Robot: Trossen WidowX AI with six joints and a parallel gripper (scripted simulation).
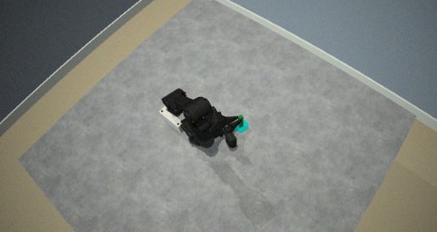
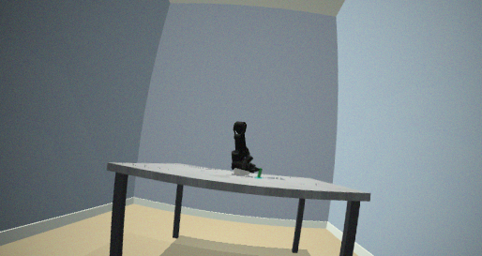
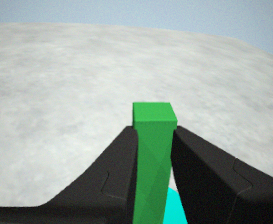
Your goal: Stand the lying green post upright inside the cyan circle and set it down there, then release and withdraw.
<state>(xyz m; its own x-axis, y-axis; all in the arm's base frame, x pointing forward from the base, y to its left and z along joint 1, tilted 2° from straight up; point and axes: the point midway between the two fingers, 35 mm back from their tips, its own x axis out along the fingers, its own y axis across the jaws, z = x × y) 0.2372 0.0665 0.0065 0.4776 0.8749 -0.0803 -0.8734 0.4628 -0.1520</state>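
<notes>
The green post is 2 cm below my gripper tip. The rest, counted from my gripper tip: cyan circle 6 cm below, 1 cm ahead.
</notes>
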